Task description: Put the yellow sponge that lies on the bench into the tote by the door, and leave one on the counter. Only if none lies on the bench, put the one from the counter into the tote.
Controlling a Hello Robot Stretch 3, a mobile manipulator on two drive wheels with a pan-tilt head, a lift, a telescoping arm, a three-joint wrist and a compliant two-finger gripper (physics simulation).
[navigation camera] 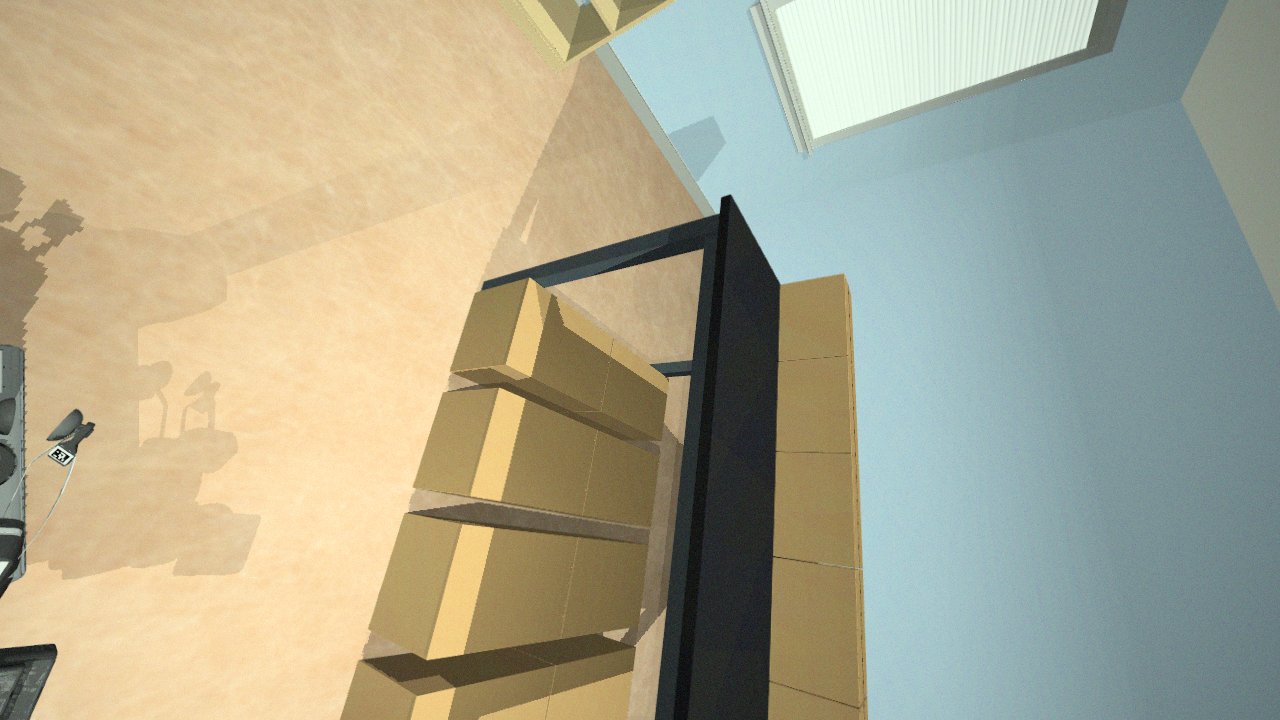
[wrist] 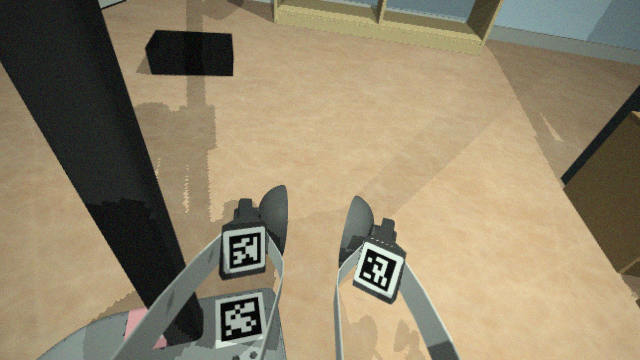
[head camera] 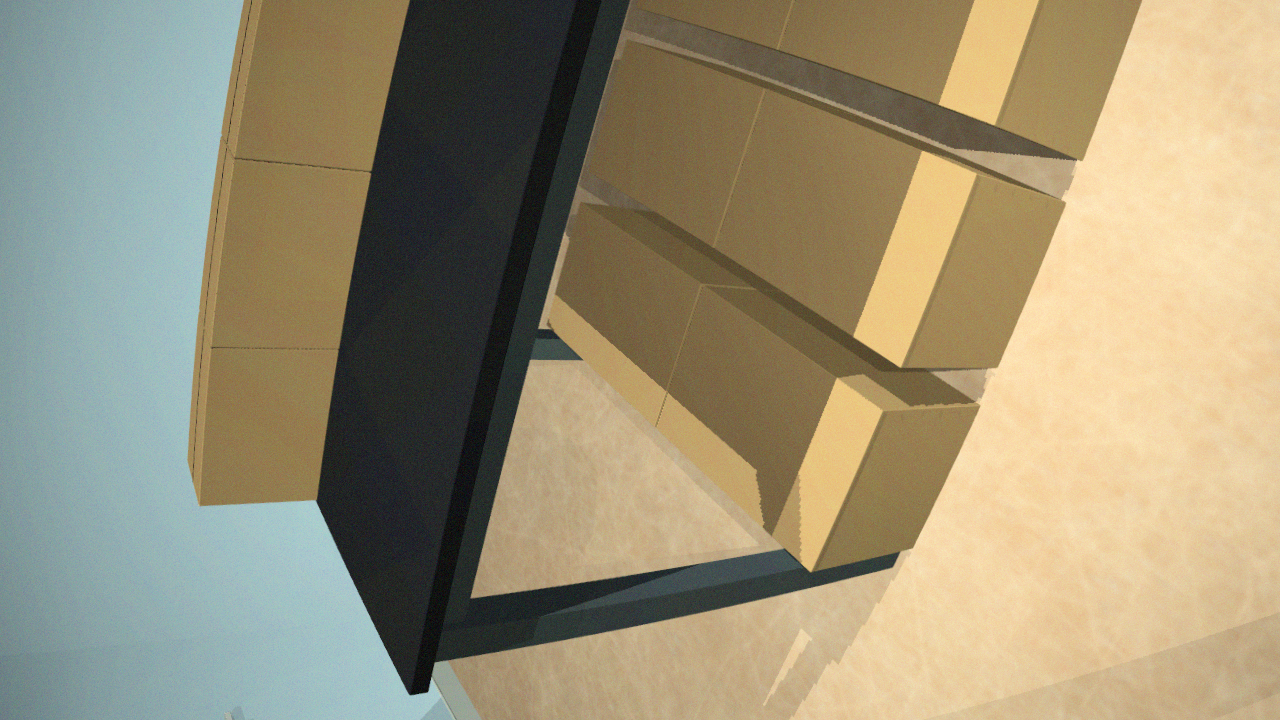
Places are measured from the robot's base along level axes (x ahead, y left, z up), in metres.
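Where they show: gripper, between the fingertips: (navigation camera: 44, 405) (wrist: 316, 214).
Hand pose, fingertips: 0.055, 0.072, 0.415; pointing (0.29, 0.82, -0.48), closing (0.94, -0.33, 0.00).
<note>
Things, the pixels of their top centre, and the offset from my fingertips, as dx, dy, dz. "*": a spot on its surface instead. Level surfaces: height alone.
- table, height of its surface: dz +0.500
- black box-shaped thing, centre of its top: (wrist: 191, 40) -0.173, +1.210, -0.315
- dark frame, a spot on its surface: (head camera: 626, 608) (navigation camera: 623, 252) * +0.920, +0.332, +0.188
No yellow sponge shows in the three views. A long dark-topped bench or table (head camera: 429, 358) (navigation camera: 738, 402) stands along the blue wall, and the part of its top that shows bears no sponge. The counter does not show. A black box-shaped thing (wrist: 192, 54) stands on the floor at the upper left of the wrist view; I cannot tell whether it is the tote. My gripper (wrist: 316, 214) is open and empty above the floor, its two fingertips apart. Part of it also shows at the left edge of the navigation view.
Tan boxes (head camera: 277, 259) (navigation camera: 814, 501) line the bench's wall side. Large boxes (head camera: 805, 250) (navigation camera: 537, 465) stand beneath it, within a dark frame (head camera: 626, 608) (navigation camera: 617, 255). A pale wooden shelf unit (navigation camera: 544, 34) (wrist: 425, 37) stands on the floor farther off. A window with a blind (navigation camera: 939, 62) is in the wall.
</note>
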